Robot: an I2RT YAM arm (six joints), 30 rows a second.
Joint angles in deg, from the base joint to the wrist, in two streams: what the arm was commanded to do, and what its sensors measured. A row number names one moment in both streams.
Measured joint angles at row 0:
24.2 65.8 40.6 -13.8 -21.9 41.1
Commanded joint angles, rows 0 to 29:
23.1 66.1 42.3 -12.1 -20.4 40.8
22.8 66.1 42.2 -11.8 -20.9 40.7
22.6 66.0 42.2 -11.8 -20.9 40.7
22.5 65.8 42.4 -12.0 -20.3 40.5
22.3 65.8 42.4 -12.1 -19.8 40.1
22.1 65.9 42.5 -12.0 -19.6 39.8
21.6 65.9 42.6 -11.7 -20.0 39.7
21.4 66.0 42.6 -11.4 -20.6 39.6
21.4 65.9 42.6 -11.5 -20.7 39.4
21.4 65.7 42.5 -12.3 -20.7 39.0
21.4 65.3 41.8 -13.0 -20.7 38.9
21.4 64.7 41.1 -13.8 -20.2 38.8
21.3 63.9 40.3 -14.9 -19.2 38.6
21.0 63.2 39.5 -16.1 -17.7 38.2
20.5 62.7 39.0 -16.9 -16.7 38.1
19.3 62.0 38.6 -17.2 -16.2 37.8
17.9 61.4 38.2 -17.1 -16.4 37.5
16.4 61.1 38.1 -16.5 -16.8 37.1
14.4 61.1 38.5 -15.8 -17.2 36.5
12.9 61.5 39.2 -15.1 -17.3 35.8
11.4 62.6 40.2 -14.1 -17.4 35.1
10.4 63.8 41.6 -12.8 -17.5 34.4
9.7 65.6 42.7 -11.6 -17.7 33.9
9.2 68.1 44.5 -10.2 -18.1 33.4
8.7 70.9 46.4 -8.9 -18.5 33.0
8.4 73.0 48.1 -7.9 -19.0 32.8
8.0 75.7 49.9 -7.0 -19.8 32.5
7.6 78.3 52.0 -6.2 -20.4 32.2
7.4 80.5 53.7 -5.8 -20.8 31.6
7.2 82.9 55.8 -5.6 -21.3 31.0
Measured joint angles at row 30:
7.9 78.6 51.6 -9.3 -19.4 33.7
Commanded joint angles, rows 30 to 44:
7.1 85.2 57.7 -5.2 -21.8 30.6
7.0 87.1 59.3 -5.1 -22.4 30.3
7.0 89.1 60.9 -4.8 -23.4 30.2
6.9 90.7 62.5 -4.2 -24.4 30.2
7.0 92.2 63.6 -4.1 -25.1 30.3
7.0 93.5 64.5 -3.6 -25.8 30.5
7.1 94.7 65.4 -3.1 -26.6 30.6
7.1 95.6 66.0 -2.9 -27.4 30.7
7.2 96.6 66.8 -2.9 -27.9 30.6
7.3 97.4 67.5 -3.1 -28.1 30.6
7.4 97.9 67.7 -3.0 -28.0 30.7
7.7 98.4 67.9 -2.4 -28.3 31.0
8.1 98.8 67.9 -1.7 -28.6 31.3
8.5 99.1 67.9 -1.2 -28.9 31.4
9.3 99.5 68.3 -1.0 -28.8 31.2
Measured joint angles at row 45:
7.8 98.5 66.6 -2.9 -26.9 31.5
